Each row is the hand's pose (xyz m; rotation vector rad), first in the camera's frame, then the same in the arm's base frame.
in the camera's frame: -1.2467 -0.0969 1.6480 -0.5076 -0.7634 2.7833
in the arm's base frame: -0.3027 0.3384 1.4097 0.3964 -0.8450 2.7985
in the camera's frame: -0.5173 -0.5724 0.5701 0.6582 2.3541 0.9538
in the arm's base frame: -0.2278 0.0828 0.0499 -0.8056 -2.7502 -1.0296
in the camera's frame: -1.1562 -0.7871 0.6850 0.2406 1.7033 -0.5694
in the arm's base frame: -0.6582 -0.2662 0.4505 -0.0134 2.2903 -0.4236
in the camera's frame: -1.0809 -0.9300 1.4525 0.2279 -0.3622 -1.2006
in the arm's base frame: -0.1527 -0.4304 1.0273 0.0052 0.2262 -1.0470
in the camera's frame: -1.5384 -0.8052 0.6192 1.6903 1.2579 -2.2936
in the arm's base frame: -1.0059 -0.3601 0.5956 -0.8198 -1.4495 2.5135
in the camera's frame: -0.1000 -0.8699 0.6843 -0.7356 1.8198 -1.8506
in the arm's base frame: 0.2214 -0.1268 -0.1233 -1.4552 2.0742 -1.4937
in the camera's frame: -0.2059 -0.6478 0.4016 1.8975 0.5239 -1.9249
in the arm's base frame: -0.0537 0.0829 -0.2675 1.2676 0.9540 -2.3383
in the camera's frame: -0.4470 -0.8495 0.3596 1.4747 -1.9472 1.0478
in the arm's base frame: -0.2456 -0.1621 -0.2065 1.8036 -1.4940 0.5011
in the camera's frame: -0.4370 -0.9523 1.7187 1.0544 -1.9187 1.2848
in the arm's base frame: 0.5263 -0.3319 0.9040 1.4996 -1.4864 0.8410
